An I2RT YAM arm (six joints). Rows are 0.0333 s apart.
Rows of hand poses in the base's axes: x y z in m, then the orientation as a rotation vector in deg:
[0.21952, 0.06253, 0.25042, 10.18, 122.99, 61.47]
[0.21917, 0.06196, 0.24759, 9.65, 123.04, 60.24]
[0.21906, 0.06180, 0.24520, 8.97, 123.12, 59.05]
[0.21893, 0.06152, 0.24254, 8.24, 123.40, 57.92]
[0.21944, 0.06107, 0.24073, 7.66, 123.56, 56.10]
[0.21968, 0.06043, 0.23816, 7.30, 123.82, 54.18]
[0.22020, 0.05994, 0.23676, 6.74, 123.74, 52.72]
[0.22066, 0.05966, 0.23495, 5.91, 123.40, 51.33]
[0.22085, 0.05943, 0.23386, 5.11, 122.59, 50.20]
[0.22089, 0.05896, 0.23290, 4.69, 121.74, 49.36]
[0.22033, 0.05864, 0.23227, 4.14, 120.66, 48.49]
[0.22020, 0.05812, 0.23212, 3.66, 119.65, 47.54]
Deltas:
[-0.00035, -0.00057, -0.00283, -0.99, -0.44, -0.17]
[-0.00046, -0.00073, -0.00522, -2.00, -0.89, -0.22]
[-0.00059, -0.00101, -0.00788, -3.05, -1.16, -0.13]
[-0.00008, -0.00146, -0.00969, -4.49, -1.63, -0.47]
[0.00016, -0.00210, -0.01226, -5.97, -1.93, -0.94]
[0.00068, -0.00259, -0.01366, -7.11, -2.49, -1.21]
[0.00114, -0.00287, -0.01547, -8.22, -3.35, -1.36]
[0.00133, -0.00310, -0.01656, -9.03, -4.56, -1.58]
[0.00137, -0.00357, -0.01752, -9.52, -5.61, -1.94]
[0.00081, -0.00389, -0.01815, -10.02, -6.91, -2.31]
[0.00068, -0.00441, -0.01830, -10.57, -8.14, -2.73]

